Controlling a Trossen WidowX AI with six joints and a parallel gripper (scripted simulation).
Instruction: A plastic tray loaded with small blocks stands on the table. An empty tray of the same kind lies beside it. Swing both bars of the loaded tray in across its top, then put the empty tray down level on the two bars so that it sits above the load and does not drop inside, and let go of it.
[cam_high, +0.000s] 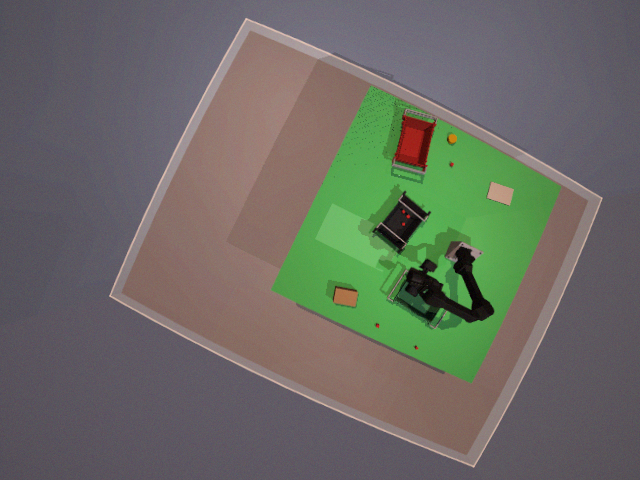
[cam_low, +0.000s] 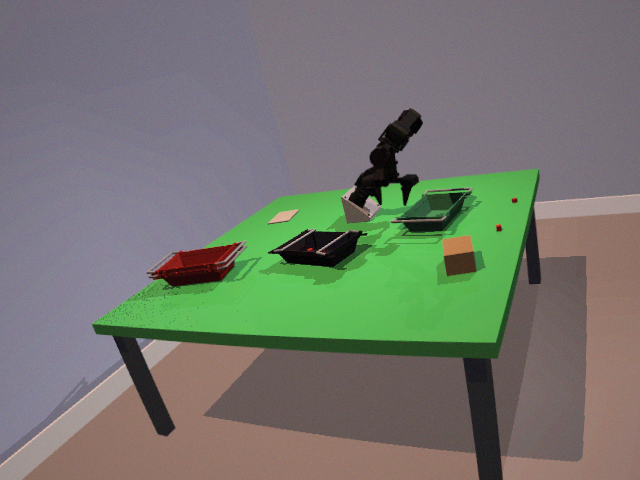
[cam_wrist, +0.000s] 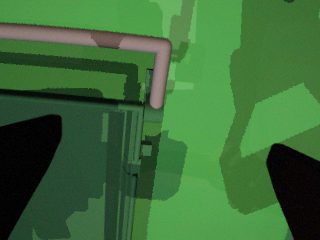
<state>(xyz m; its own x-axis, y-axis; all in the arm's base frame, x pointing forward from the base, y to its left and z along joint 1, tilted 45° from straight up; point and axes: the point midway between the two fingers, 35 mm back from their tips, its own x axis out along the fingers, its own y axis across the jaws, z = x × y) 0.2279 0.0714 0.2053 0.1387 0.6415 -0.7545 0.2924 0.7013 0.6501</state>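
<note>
The green tray is 100 mm behind my gripper tip, 120 mm to the left of it and 60 mm below it. The rest, counted from my gripper tip: brown box: 300 mm ahead, 230 mm to the left, 80 mm below; tan flat plate: 400 mm behind, 590 mm to the right, 100 mm below.
</note>
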